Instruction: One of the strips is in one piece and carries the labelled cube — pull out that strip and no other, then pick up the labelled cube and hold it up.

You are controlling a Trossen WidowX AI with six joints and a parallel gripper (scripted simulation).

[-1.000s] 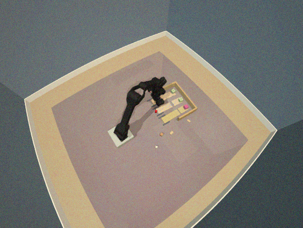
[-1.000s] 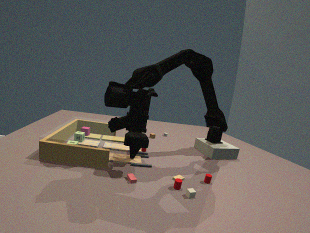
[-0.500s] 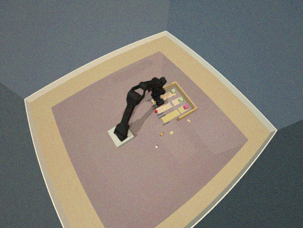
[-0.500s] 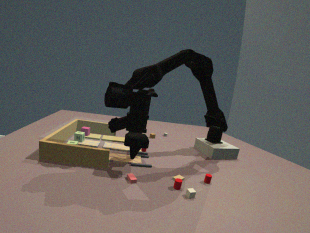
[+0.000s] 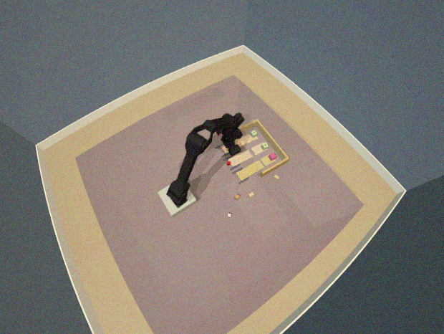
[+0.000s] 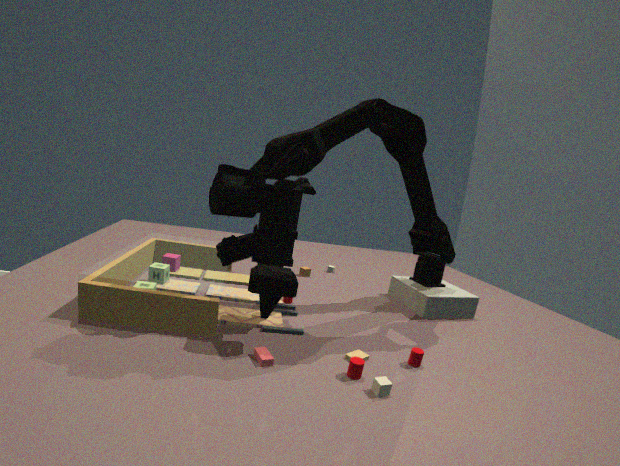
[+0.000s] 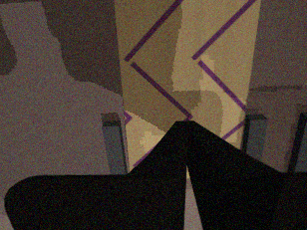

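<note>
Now: the pink block 11 cm to the left of my gripper tip and 3 cm ahead of it.
</note>
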